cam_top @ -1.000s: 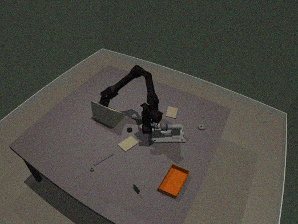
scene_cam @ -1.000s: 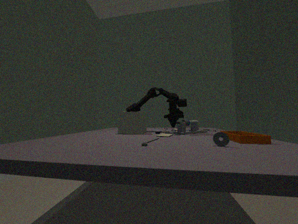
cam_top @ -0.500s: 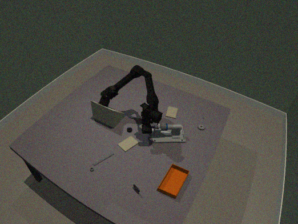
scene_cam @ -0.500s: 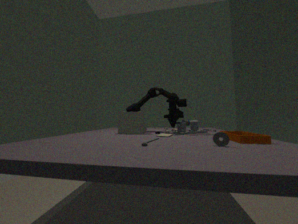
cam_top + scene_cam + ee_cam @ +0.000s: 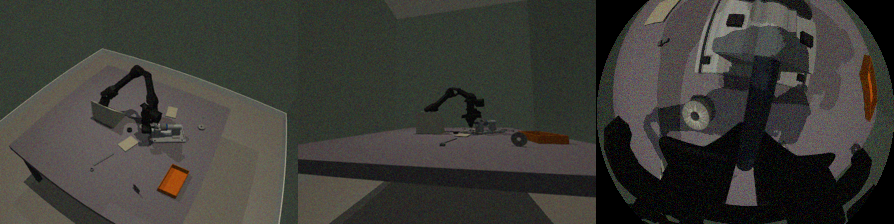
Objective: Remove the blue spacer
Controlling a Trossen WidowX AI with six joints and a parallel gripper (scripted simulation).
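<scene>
Right now my gripper tip is 6 cm past the white ring, 5 cm to the right of it and 4 cm above it. Also, from my gripper tip: black ring (11 cm behind, 3 cm to the right, 4 cm below); dark shaft (6 cm ahead, 5 cm to the left, 3 cm above); blue spacer (11 cm ahead, 9 cm to the left, 3 cm above).
</scene>
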